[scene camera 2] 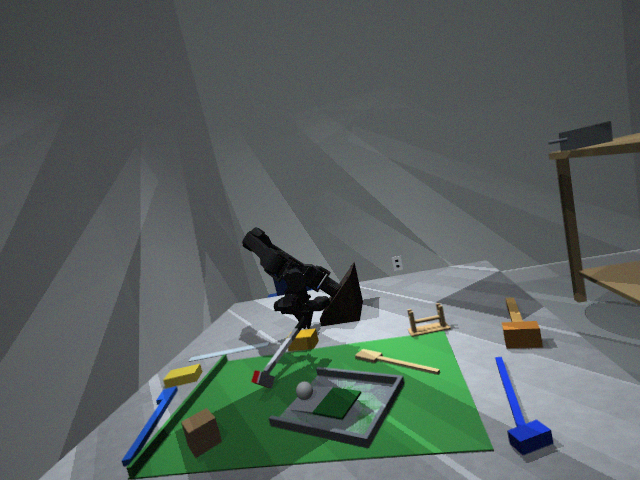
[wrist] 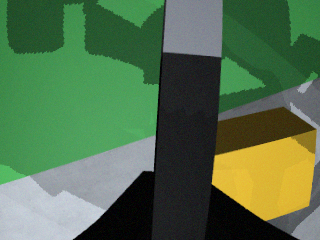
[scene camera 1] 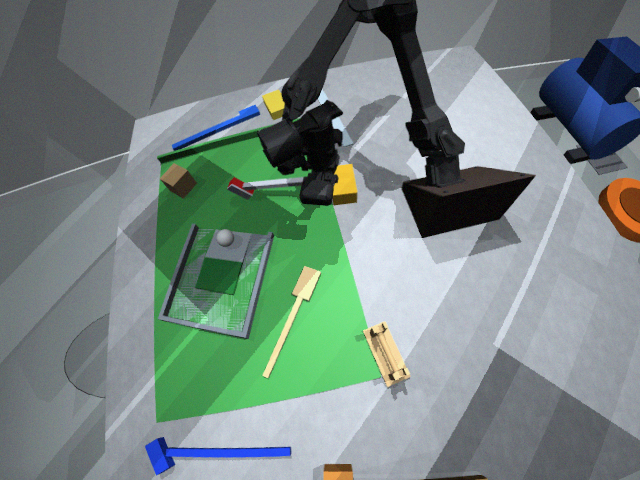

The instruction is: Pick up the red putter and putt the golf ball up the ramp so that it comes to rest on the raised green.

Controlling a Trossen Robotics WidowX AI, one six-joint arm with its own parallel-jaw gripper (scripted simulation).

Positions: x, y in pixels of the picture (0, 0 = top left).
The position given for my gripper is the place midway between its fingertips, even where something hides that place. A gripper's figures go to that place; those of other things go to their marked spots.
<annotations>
My gripper (scene camera 1: 326, 188) is 69 cm from the lens. A blue bar (scene camera 1: 248, 113) is 103 cm from the lens. A wooden paddle (scene camera 1: 309, 277) is 67 cm from the lens. A yellow block (scene camera 1: 345, 191): 73 cm from the lens. A brown cube (scene camera 1: 178, 180) is 87 cm from the lens. The marked spots on the wooden paddle and the brown cube are 44 cm apart.
</annotations>
